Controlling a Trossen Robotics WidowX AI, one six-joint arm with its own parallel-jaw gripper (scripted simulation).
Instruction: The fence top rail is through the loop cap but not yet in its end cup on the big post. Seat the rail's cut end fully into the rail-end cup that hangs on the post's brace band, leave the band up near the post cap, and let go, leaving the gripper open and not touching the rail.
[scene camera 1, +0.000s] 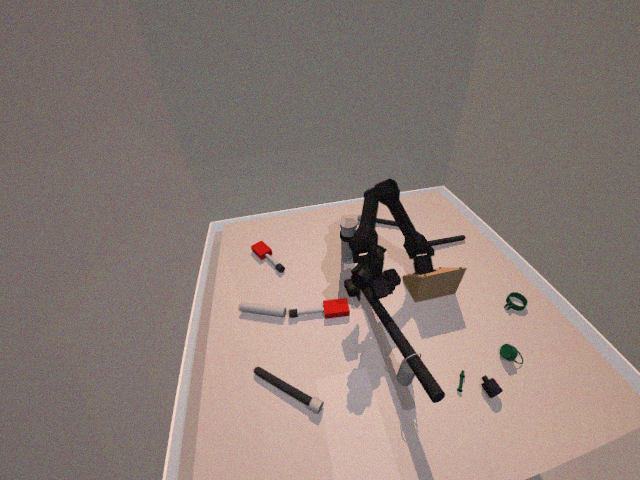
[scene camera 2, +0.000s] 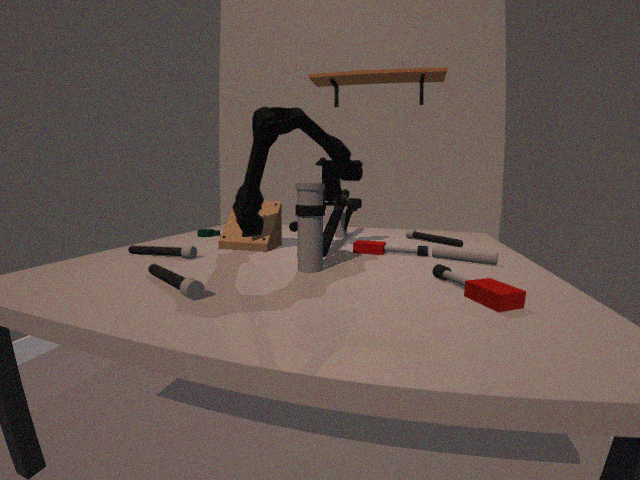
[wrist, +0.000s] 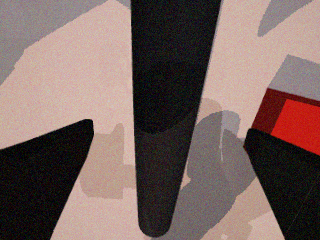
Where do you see my gripper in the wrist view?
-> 171, 131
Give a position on a top rail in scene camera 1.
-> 405, 348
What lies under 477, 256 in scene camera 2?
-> A grey tube.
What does my gripper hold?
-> Nothing.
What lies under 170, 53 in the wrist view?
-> A top rail.
